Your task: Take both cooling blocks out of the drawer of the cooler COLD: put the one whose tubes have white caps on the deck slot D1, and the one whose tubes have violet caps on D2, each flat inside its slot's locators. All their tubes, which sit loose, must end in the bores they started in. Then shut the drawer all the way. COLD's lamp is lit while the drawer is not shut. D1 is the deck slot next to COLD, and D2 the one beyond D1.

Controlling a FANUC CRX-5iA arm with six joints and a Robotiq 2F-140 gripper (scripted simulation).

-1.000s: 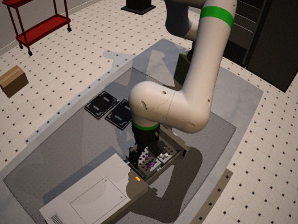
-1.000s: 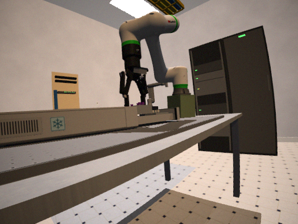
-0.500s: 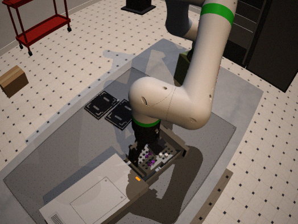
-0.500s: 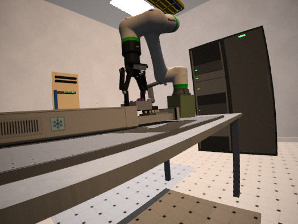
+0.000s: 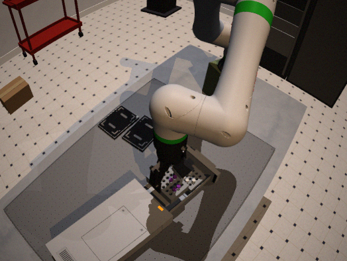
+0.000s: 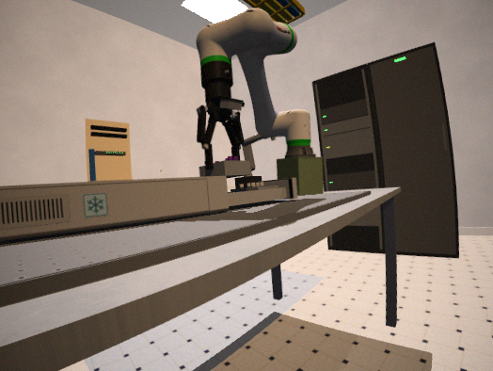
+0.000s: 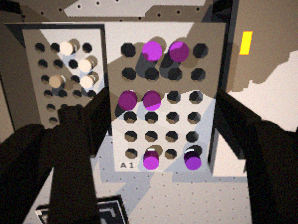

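The deck slot D2 is 39 cm to the right of my hand, 18 cm behind it and 13 cm below it. From my hand the other things lie so: drawer: 10 cm below, 7 cm behind, 2 cm to the left; then cooling block: 3 cm below; then cooler COLD: 10 cm below, 10 cm ahead, 2 cm to the right.
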